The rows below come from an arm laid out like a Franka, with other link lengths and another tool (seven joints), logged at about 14 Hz.
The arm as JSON. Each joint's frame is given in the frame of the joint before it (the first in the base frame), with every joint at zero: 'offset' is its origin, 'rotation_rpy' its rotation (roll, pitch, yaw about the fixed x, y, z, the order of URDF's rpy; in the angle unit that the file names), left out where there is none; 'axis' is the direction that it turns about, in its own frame. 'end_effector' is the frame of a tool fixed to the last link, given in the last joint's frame.
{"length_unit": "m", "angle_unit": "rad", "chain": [
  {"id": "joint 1", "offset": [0.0, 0.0, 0.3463], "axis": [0.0, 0.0, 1.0]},
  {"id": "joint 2", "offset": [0.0, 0.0, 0.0], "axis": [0.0, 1.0, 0.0]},
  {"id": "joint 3", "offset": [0.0, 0.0, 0.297], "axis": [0.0, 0.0, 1.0]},
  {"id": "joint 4", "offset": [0.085, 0.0, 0.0], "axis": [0.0, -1.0, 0.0]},
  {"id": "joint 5", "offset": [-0.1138, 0.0, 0.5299], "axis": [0.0, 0.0, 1.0]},
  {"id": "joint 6", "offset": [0.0, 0.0, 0.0], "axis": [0.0, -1.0, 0.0]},
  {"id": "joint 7", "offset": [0.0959, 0.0, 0.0], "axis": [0.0, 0.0, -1.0]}
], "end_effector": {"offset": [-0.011, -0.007, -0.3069], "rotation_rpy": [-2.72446, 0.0, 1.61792]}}
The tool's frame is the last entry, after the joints.
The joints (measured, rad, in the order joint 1, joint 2, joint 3, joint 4, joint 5, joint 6, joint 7), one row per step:
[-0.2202, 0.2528, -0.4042, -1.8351, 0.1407, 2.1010, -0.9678]
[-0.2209, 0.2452, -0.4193, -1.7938, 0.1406, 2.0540, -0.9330]
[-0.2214, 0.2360, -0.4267, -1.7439, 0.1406, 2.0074, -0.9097]
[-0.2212, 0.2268, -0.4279, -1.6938, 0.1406, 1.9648, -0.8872]
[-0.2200, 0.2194, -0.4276, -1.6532, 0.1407, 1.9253, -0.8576]
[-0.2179, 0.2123, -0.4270, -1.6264, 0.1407, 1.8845, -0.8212]
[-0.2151, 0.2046, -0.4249, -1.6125, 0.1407, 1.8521, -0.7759]
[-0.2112, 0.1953, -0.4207, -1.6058, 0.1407, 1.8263, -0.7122]
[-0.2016, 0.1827, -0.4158, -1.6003, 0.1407, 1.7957, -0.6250]
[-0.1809, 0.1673, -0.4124, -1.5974, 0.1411, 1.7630, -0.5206]
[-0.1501, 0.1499, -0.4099, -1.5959, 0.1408, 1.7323, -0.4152]
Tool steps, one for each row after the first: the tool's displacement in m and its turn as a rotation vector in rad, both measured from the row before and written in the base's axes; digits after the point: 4 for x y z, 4 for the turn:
[-0.0007, -0.0098, 0.0274, 0.0020, -0.0037, -0.0447]
[0.0052, -0.0058, 0.0338, -0.0022, -0.0128, -0.0246]
[0.0077, -0.0013, 0.0343, -0.0035, -0.0163, -0.0171]
[0.0048, 0.0022, 0.0273, 0.0016, -0.0094, -0.0226]
[-0.0001, 0.0058, 0.0180, 0.0112, 0.0032, -0.0293]
[-0.0014, 0.0078, 0.0109, 0.0141, 0.0068, -0.0375]
[-0.0008, 0.0098, 0.0081, 0.0153, 0.0066, -0.0535]
[0.0001, 0.0153, 0.0093, 0.0192, 0.0098, -0.0703]
[0.0023, 0.0225, 0.0096, 0.0213, 0.0131, -0.0777]
[0.0050, 0.0282, 0.0104, 0.0186, 0.0133, -0.0694]

